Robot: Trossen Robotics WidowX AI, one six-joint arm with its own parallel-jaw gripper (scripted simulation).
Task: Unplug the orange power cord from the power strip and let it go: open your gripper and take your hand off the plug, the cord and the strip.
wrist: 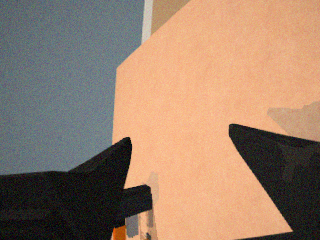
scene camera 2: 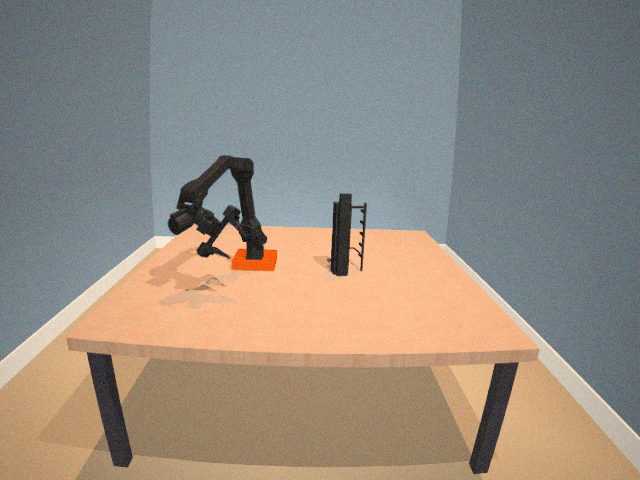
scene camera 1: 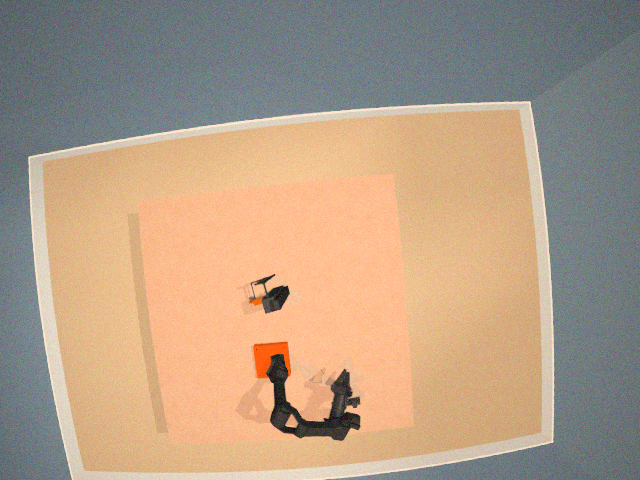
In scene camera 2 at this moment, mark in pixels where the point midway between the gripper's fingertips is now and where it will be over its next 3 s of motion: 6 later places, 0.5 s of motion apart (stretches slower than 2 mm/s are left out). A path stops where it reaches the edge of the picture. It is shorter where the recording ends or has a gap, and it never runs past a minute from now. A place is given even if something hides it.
My gripper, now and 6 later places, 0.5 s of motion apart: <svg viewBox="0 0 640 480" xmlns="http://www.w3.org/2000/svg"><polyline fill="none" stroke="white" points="238,247 244,249 265,250 297,235 343,209 370,186 370,194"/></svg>
